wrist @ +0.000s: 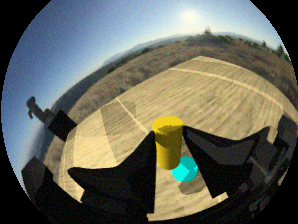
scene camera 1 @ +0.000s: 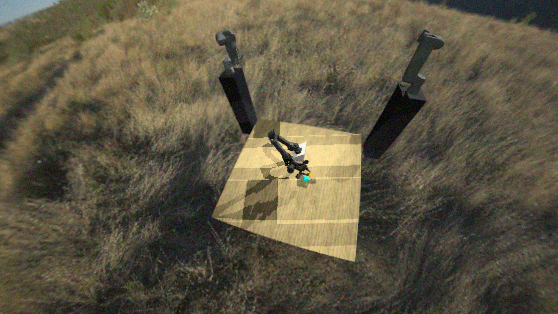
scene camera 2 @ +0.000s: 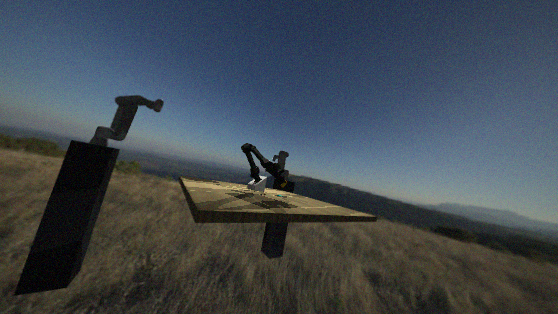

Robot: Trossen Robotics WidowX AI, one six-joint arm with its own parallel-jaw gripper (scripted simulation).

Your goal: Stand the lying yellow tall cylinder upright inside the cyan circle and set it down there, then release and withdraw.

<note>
The gripper (wrist: 168,131) carries a yellow tall cylinder (wrist: 168,130).
</note>
